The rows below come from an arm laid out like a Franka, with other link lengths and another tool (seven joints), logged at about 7 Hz.
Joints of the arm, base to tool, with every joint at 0 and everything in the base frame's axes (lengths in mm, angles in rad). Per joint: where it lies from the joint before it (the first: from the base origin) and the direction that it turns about. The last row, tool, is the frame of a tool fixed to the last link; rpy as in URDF.
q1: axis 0 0 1 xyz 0 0 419.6
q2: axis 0 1 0 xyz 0 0 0
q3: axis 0 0 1 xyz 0 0 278.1
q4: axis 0 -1 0 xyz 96.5 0 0
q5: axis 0 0 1 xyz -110.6 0 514.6
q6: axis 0 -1 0 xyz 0 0 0
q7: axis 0 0 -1 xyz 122.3 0 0
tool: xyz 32 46 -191.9 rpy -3.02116 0 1.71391
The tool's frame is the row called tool.
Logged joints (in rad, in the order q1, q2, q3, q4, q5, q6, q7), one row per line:
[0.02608, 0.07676, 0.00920, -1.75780, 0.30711, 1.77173, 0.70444]
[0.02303, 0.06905, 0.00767, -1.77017, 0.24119, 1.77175, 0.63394]
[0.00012, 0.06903, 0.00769, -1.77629, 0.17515, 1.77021, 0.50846]
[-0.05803, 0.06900, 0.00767, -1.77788, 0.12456, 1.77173, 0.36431]
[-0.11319, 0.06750, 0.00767, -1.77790, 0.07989, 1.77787, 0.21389]
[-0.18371, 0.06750, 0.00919, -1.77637, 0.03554, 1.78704, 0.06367]
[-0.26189, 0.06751, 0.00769, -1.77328, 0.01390, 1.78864, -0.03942]
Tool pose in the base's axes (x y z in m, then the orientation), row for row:
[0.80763, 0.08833, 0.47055, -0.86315, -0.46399, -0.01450, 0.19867]
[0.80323, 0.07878, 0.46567, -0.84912, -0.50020, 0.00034, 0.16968]
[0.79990, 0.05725, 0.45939, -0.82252, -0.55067, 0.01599, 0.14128]
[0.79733, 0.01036, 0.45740, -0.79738, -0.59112, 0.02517, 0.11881]
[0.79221, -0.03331, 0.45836, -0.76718, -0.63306, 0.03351, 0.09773]
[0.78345, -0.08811, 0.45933, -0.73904, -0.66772, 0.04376, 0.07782]
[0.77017, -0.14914, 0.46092, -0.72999, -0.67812, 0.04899, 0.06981]
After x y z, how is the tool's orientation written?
As a quaternion, x y z w.
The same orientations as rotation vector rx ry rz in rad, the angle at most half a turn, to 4 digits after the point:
[-2.4145, -1.2979, -0.0406]
[-2.4130, -1.4215, 0.0010]
[-2.3747, -1.5898, 0.0462]
[-2.3317, -1.7285, 0.0736]
[-2.2708, -1.8738, 0.0992]
[-2.2133, -1.9997, 0.1311]
[-2.1967, -2.0406, 0.1474]

